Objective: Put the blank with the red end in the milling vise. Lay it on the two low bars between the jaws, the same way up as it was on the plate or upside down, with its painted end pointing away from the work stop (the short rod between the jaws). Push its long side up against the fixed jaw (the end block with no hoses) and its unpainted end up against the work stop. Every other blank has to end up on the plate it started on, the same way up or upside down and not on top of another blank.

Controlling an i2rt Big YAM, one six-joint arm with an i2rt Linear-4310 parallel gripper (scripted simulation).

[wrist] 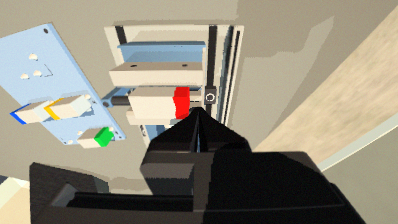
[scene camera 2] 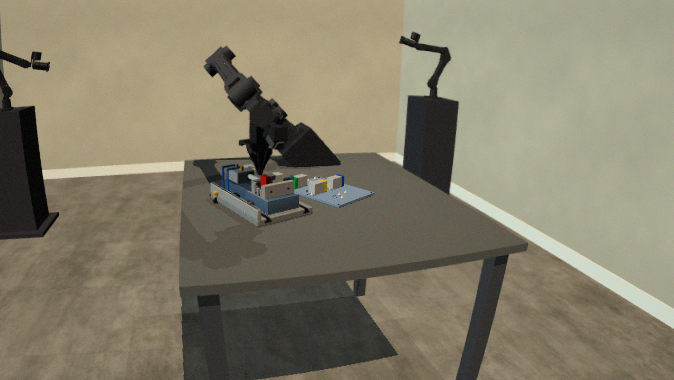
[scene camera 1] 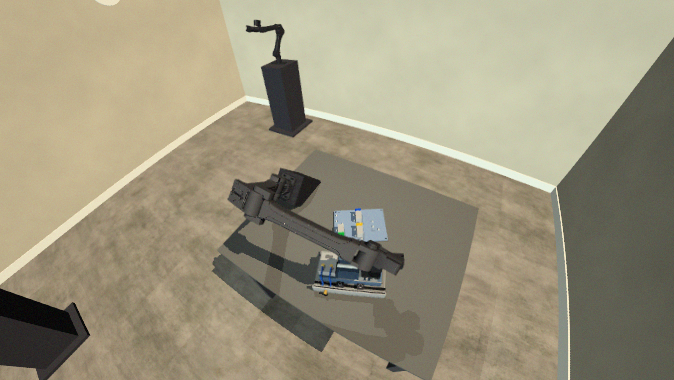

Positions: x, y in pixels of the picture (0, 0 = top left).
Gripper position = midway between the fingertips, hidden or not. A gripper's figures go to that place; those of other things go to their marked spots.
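Labels:
I see a yellow-ended blank [wrist: 73, 106], and it is 0.32 m from the lens. My gripper [wrist: 198, 112] is 0.13 m from the lens.

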